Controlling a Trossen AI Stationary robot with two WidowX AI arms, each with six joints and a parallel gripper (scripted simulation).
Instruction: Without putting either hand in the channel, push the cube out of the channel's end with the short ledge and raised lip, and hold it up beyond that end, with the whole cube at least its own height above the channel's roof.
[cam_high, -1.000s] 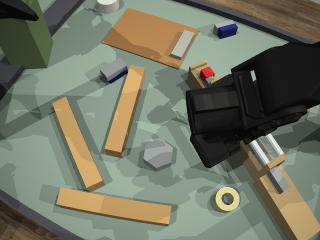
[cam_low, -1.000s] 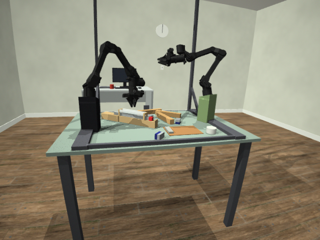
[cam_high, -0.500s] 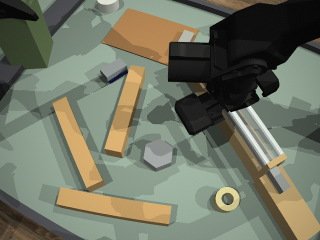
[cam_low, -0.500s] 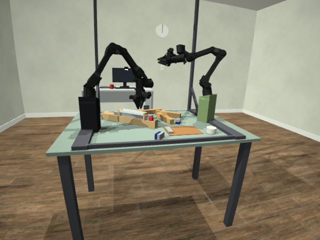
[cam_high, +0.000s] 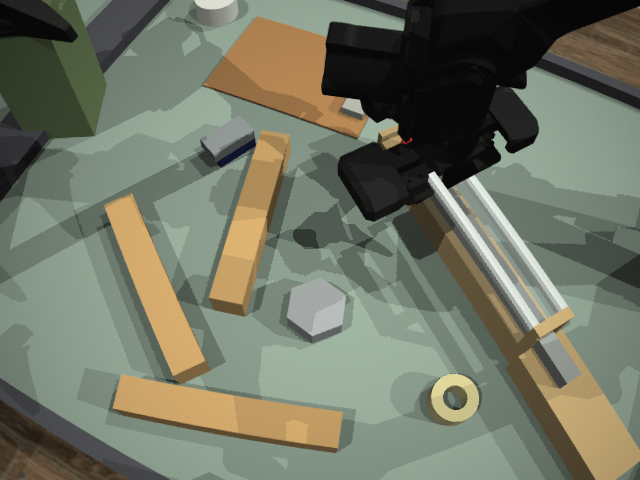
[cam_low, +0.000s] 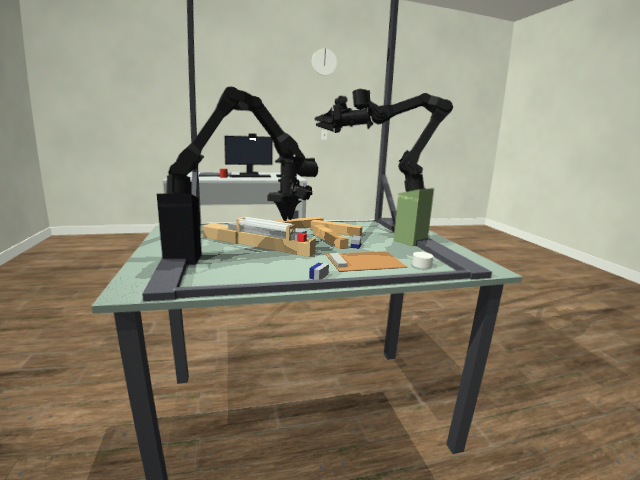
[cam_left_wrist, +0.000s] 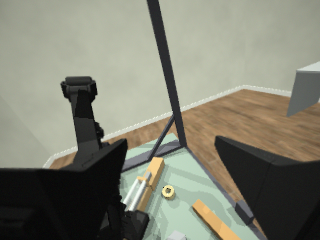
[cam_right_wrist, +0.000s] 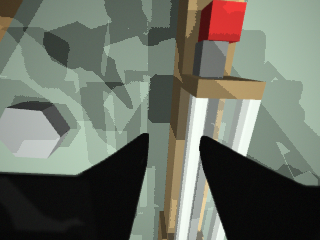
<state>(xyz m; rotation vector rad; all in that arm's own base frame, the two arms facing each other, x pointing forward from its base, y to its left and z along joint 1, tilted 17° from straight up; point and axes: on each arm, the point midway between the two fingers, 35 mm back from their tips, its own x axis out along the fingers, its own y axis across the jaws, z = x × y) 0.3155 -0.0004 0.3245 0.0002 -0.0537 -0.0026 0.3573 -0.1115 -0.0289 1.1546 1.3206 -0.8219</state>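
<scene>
The red cube lies 80 mm ahead of my right hand, 30 mm to the left of it and 80 mm below it. From my right hand the other things lie so: grey hexagon 120 mm behind, 80 mm to the left, 120 mm below; wooden channel 20 mm behind, 80 mm to the right, 80 mm below.
</scene>
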